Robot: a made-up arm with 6 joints. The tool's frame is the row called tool. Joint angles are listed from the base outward. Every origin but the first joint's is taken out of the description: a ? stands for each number. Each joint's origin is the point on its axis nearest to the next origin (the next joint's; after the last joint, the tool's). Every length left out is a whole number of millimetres.
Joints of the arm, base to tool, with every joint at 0 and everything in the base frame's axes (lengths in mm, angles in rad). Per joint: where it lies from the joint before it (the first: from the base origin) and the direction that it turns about. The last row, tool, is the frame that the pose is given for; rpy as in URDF.
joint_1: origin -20 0 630 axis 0 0 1
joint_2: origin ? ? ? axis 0 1 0
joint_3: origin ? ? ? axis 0 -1 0
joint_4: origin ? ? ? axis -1 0 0
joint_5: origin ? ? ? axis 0 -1 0
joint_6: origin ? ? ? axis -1 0 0
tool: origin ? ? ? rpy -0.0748 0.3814 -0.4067
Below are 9 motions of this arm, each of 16 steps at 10 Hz.
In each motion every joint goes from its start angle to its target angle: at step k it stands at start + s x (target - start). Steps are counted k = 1, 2, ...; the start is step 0. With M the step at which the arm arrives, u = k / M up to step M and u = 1 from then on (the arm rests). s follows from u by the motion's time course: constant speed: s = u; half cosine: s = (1 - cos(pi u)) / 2; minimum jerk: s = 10 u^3 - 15 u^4 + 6 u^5.
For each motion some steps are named. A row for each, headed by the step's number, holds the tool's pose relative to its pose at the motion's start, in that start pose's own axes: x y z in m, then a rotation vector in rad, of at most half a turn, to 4 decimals.
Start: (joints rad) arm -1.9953 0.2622 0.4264 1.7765 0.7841 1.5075
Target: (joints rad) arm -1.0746 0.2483 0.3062 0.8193 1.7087 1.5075
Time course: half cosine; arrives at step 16
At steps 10, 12, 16:
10: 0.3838 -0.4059 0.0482 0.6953 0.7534 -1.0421
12: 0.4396 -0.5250 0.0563 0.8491 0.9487 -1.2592
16: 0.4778 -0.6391 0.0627 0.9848 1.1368 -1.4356

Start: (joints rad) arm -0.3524 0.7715 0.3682 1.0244 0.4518 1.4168
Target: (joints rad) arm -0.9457 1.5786 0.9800 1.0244 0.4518 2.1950
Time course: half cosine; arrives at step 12
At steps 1, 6, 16:
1: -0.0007 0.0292 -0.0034 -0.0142 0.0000 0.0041
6: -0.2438 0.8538 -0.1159 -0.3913 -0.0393 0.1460
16: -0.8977 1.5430 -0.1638 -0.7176 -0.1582 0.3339

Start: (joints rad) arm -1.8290 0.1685 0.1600 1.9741 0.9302 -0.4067
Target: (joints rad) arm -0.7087 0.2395 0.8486 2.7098 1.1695 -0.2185
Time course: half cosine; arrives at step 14
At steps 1, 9, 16:
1: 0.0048 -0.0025 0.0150 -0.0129 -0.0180 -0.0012
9: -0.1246 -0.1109 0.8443 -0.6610 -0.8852 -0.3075
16: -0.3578 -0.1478 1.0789 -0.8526 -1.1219 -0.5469

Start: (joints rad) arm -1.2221 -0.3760 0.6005 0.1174 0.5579 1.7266
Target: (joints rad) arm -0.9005 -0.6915 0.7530 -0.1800 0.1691 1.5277
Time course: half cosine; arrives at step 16
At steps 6, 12, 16:
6: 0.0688 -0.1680 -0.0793 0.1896 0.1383 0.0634
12: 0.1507 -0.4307 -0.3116 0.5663 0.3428 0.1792
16: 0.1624 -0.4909 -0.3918 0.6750 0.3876 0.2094

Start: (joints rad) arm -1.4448 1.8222 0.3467 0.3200 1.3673 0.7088
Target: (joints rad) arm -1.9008 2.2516 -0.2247 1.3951 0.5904 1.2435
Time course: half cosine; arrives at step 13
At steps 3, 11, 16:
3: -0.0622 0.0088 -0.1426 -0.1502 0.0624 0.1703
11: -0.7495 0.1414 -0.6984 -0.5211 -0.1705 1.3792
16: -0.8056 0.1526 -0.7070 -0.5035 -0.2365 1.4443

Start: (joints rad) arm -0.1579 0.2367 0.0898 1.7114 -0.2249 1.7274
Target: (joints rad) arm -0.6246 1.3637 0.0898 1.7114 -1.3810 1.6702
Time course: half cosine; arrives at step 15
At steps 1, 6, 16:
1: 0.0155 0.0054 0.0186 -0.0009 -0.0155 0.0133
6: 0.3433 0.1882 0.6821 -0.0739 -0.4963 0.3949
16: 0.1129 0.3568 2.1413 -0.4536 -1.4526 0.8607

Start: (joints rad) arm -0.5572 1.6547 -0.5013 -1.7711 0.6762 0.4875
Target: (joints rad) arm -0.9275 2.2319 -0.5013 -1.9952 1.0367 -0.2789
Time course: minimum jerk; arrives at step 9
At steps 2, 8, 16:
2: 0.0441 0.0321 0.0120 0.0721 0.0345 -0.0381
8: 0.6128 0.2618 -0.0267 0.8121 0.1070 -0.5151
16: 0.6197 0.2629 -0.0295 0.8192 0.1040 -0.5206

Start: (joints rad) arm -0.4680 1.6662 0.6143 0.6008 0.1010 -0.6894
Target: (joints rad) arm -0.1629 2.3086 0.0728 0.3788 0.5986 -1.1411
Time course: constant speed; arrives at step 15
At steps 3, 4, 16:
3: 0.2113 0.1402 -0.2466 0.0057 0.1852 0.0738
4: 0.2725 0.1770 -0.3367 0.0114 0.2482 0.0907
16: 0.6290 0.2197 -1.3982 0.1839 0.8956 0.0067

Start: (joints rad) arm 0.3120 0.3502 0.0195 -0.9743 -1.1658 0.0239
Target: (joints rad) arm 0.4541 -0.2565 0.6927 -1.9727 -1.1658 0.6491
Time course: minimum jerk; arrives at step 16
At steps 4, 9, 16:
4: -0.0493 0.0698 -0.0809 -0.1431 -0.1193 0.0800
9: -0.2590 0.3491 -0.6483 -0.9158 -0.6770 0.4674
16: -0.3253 0.4011 -1.2430 -1.5313 -1.0309 0.7845

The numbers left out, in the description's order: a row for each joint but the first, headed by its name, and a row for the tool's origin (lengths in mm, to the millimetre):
joint_2: 10 50 0
joint_3: 10 0 1580
joint_4: 670 0 -30
joint_5: 0 -200 10
joint_6: 30 0 0
tool: 0 0 0

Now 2 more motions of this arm.
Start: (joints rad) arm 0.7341 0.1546 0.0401 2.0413 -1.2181 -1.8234
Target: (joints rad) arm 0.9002 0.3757 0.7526 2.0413 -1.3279 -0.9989
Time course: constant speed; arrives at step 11
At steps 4, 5, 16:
4: -0.0593 0.0963 0.0921 -0.0578 -0.1053 -0.0961
5: -0.0758 0.1160 0.1129 -0.0722 -0.1258 -0.1230
16: -0.1834 0.1966 0.2141 -0.1664 -0.1971 -0.2961

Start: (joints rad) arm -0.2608 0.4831 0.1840 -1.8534 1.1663 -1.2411
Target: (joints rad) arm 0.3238 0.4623 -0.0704 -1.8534 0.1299 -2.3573
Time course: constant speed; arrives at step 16
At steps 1, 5, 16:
1: -0.0376 -0.0342 0.0027 0.0606 0.0476 -0.0694
5: -0.1988 -0.1549 0.0205 0.3298 0.1652 -0.3581
16: -0.6958 -0.3337 0.1256 1.0930 -0.1893 -1.0824

